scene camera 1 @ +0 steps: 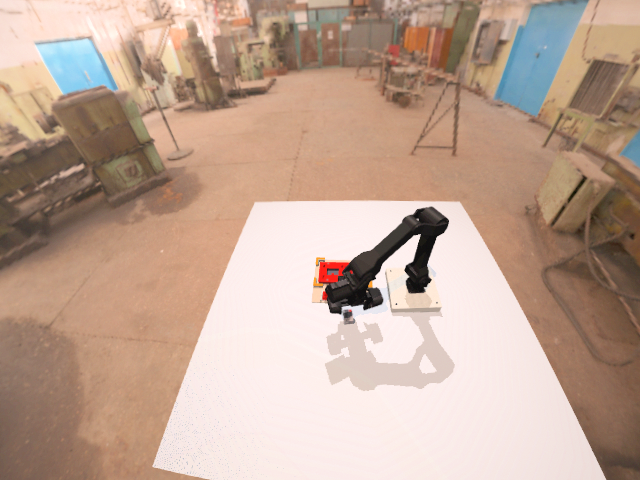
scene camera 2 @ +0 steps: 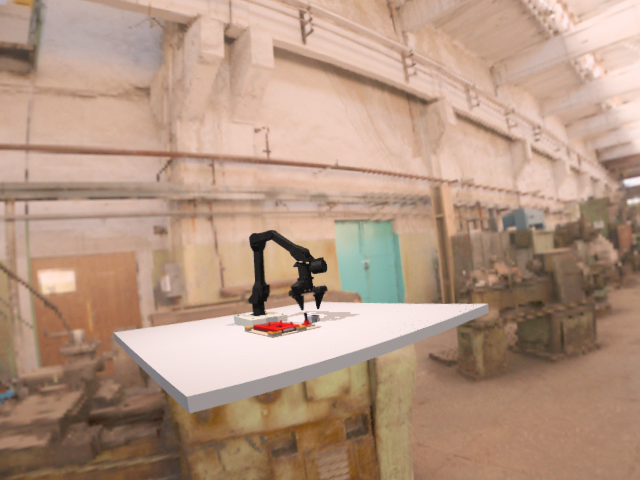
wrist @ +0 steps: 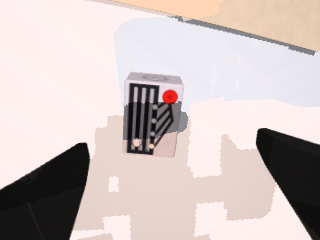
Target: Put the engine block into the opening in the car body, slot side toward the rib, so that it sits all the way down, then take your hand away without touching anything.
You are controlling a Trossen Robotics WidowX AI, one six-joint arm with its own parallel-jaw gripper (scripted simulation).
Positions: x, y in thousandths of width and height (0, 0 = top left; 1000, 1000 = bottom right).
Labels:
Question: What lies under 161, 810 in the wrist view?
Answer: The gripper.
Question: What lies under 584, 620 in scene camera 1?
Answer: The gripper.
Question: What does the gripper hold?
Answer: Nothing.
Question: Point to an engine block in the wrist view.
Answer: At 477, 427

